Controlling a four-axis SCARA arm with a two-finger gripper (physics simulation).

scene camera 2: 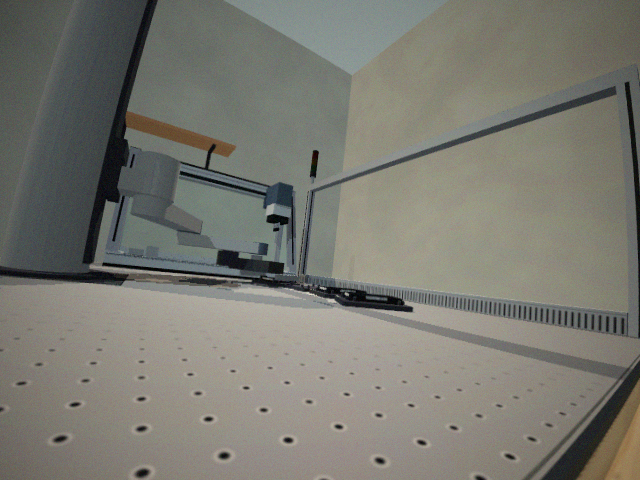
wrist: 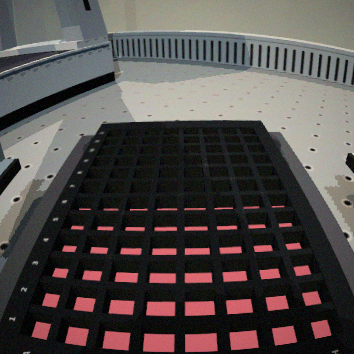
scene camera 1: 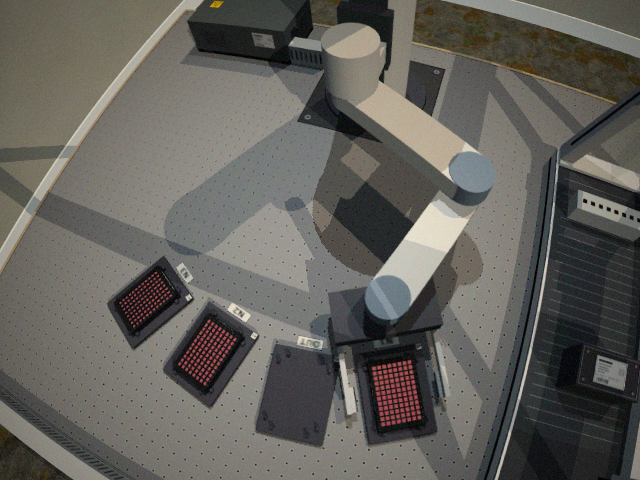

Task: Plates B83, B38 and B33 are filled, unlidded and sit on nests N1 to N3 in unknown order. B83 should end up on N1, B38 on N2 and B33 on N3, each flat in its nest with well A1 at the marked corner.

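Frame: origin at the arm's base, x back, y right, z up, level; metres.
Seen in the pictures: gripper, fingertip midpoint: (wrist: pixel 181 138) (scene camera 1: pixel 399 406).
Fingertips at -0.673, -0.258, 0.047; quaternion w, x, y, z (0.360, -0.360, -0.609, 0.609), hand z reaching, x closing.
Observation:
A point is followed by its place in that frame, as x, y, z.
My gripper (scene camera 1: pixel 395 401) @(-0.673, -0.258, 0.047) (wrist: pixel 181 138) @(-0.673, -0.258, 0.047) is open and empty, its fingers apart on either side of the plate on N1. That black plate (scene camera 1: pixel 397 392) @(-0.651, -0.248, 0.039) (wrist: pixel 180 262) @(-0.627, -0.233, 0.039) has pink-filled wells and looks flat in nest N1 (scene camera 1: pixel 374 437) @(-0.738, -0.238, 0.025) (wrist: pixel 65 175) @(-0.656, -0.312, 0.025). Its numbers run from 1 at the near left in the wrist view, beside the A end. A second filled plate (scene camera 1: pixel 209 351) @(-0.704, 0.094, 0.034) sits in nest N2 (scene camera 1: pixel 209 398) @(-0.785, 0.061, 0.025), a third (scene camera 1: pixel 147 299) @(-0.664, 0.264, 0.033) in nest N3 (scene camera 1: pixel 135 341) @(-0.751, 0.253, 0.025). Small white tags mark the nest corners. No plate name is readable; A1 on the N2 and N3 plates is too small to tell.
The OUT nest (scene camera 1: pixel 297 395) @(-0.715, -0.087, 0.025) stands without a plate between N2 and N1, close to the gripper's left finger in scene camera 1. A framed enclosure with a dark box (scene camera 1: pixel 599 373) @(-0.537, -0.554, 0.133) is at the right. A dark cabinet (scene camera 1: pixel 248 28) @(0.035, 0.352, 0.123) stands at the back left.

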